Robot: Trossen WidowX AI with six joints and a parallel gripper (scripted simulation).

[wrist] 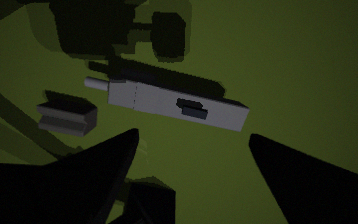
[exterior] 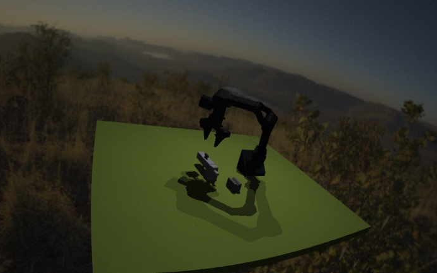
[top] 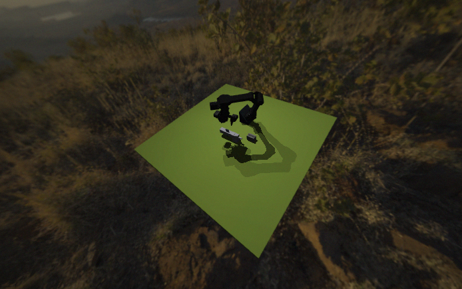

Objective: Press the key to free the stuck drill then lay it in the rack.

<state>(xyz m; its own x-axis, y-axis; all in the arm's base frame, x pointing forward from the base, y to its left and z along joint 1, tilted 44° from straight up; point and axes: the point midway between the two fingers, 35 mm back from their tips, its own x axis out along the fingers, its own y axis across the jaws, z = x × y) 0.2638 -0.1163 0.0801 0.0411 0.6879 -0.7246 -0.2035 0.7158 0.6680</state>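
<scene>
My gripper tip is now 10 mm past the drill, 70 mm to the right of it and 100 mm above it. Round my gripper tip: dark key (10 mm to the right, 100 mm below); then pale grey block (10 mm to the left, 110 mm below); then dark grey rack (80 mm behind, 180 mm to the left, 130 mm below).
</scene>
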